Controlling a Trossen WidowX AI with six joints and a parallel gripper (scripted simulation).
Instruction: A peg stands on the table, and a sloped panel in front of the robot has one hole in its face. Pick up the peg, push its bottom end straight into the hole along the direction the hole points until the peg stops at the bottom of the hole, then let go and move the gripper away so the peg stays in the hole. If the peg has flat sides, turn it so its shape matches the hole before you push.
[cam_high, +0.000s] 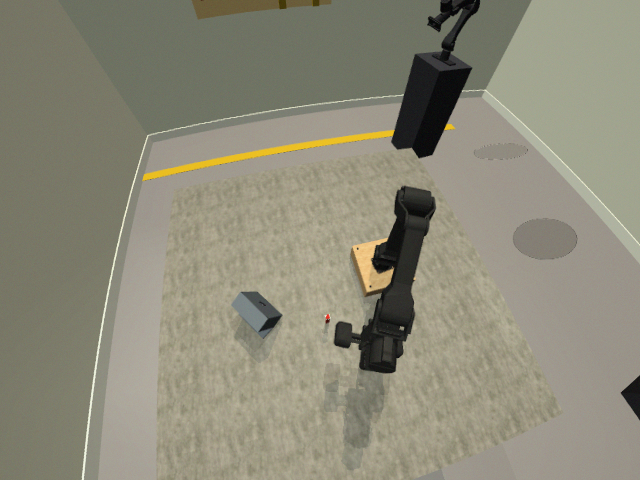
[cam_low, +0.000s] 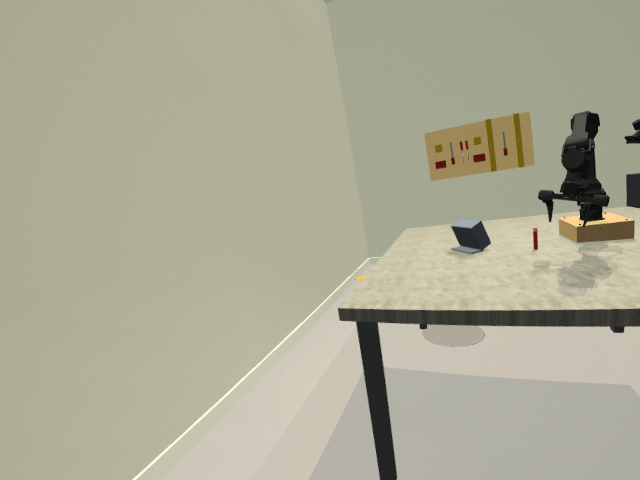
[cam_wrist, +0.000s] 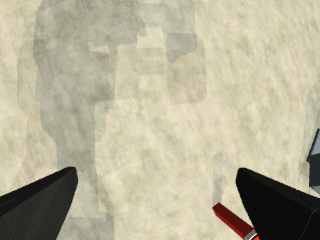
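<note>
Right now the red peg is 5 cm ahead of my gripper tip, 13 cm to the right of it and 5 cm below it. The rest, counted from my gripper tip: grey sloped panel 26 cm ahead, 23 cm to the right, 4 cm below.
</note>
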